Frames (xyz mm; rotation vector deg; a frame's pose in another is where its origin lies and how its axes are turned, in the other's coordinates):
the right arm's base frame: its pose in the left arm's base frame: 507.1 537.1 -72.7 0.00 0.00 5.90
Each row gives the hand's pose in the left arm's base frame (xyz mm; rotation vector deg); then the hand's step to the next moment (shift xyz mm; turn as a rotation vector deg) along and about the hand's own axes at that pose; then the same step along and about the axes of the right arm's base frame.
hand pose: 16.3 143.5 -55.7 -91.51 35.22 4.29
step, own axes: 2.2 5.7 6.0 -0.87 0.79 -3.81
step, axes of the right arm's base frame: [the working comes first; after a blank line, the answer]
step, axes of the left arm's base frame: 1.3 4.9 -6.9 -2.25 -3.29 0.17

1.8 4.8 -6.9 -2.58 -3.04 0.17
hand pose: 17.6 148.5 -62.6 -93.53 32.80 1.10
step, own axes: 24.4 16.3 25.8 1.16 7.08 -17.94
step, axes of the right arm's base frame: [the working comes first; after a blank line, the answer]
step, axes of the left arm's base frame: 23.3 15.1 -27.5 -7.27 -17.42 -4.12

24.8 12.6 -27.5 -9.02 -16.58 -4.12
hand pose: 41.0 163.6 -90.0 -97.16 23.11 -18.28
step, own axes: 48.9 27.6 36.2 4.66 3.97 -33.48
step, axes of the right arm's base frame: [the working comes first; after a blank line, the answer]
step, axes of the left arm's base frame: 57.2 7.0 -33.9 -10.54 -32.33 1.40

57.6 1.0 -33.9 -13.80 -31.08 1.40
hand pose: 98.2 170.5 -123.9 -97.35 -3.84 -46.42
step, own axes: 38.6 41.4 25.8 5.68 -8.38 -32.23
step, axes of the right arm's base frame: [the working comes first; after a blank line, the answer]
step, axes of the left arm's base frame: 60.1 -4.2 -15.5 -14.75 -27.83 12.22

59.3 -10.3 -15.5 -17.53 -26.17 12.22
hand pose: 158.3 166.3 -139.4 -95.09 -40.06 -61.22
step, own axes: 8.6 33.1 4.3 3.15 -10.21 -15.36
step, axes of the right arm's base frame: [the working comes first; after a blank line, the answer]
step, axes of the left arm's base frame: 32.9 -7.3 -7.0 -12.04 -11.22 8.90

32.0 -10.7 -7.0 -13.13 -9.92 8.90
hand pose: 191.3 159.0 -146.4 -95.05 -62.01 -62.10
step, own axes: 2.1 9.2 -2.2 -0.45 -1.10 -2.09
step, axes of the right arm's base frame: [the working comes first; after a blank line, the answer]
step, axes of the left arm's base frame: 8.8 -4.0 0.8 -1.58 -1.78 0.32

8.3 -4.9 0.8 -1.76 -1.61 0.32
